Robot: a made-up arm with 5 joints.
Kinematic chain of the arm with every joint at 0, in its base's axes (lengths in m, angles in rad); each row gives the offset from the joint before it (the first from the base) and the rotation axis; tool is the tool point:
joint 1: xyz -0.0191 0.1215 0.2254 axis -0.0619 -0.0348 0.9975
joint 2: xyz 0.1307 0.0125 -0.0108 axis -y
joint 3: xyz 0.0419 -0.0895 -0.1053 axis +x
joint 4: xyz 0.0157 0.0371 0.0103 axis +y
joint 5: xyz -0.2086 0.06 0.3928 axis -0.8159 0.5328 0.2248
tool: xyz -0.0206 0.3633 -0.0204
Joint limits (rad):
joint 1: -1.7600..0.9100
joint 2: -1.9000..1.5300
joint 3: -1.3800..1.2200
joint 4: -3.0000..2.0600
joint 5: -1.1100..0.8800
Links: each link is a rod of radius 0.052 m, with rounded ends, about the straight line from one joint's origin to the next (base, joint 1, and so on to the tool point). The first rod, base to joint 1, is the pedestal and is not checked.
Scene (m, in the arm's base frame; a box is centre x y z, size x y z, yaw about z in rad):
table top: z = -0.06
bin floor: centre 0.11 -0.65 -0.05 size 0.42 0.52 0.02 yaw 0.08
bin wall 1: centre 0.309 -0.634 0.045 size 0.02 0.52 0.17 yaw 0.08
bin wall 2: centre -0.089 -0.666 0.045 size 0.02 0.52 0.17 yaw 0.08
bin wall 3: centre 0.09 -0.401 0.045 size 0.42 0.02 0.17 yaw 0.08
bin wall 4: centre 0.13 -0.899 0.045 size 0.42 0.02 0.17 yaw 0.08
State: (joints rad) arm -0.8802 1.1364 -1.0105 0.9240 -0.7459
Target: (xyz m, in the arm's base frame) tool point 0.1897 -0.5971 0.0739
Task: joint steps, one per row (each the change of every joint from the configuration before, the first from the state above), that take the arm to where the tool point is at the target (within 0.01 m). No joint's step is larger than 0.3 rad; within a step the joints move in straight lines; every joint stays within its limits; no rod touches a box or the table.
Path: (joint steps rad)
1: -0.2200 0.0253 -0.0635 0.1375 0.2550
2: -0.2199 0.0254 -0.0635 0.1374 0.2550
3: -0.2199 0.0253 -0.0635 0.1375 0.2550
4: -0.2200 0.0254 -0.0635 0.1375 0.2549
5: 0.0000 -0.1666 -0.0578 -0.0741 0.0044
6: 0.0000 -0.1666 -0.0577 -0.0741 0.0045

